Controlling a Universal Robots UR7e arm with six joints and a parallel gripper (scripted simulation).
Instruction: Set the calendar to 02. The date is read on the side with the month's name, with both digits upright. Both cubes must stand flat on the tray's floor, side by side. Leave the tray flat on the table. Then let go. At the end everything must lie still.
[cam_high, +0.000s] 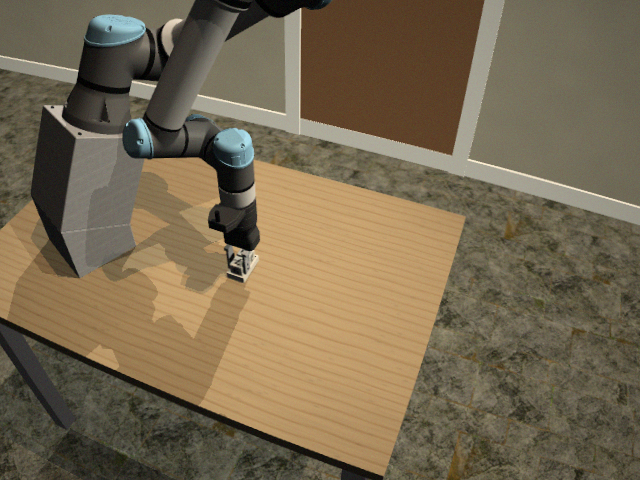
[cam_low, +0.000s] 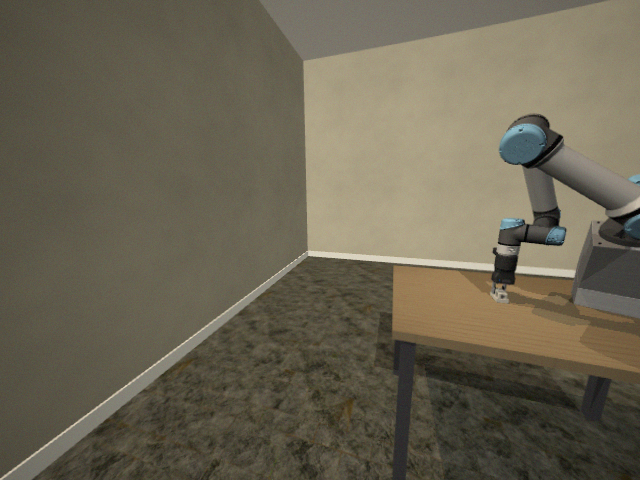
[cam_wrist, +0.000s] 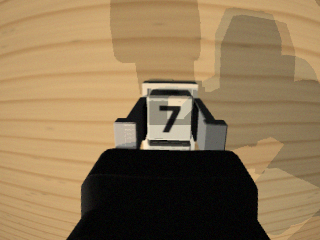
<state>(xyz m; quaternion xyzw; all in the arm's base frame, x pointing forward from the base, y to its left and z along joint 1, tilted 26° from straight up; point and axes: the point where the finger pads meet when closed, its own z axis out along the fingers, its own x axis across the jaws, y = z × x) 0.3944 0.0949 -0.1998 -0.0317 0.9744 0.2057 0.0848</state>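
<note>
Now: the digit cube 10 mm below my hand. From my hand the other things lie so: calendar tray 30 mm below, 20 mm to the left.
</note>
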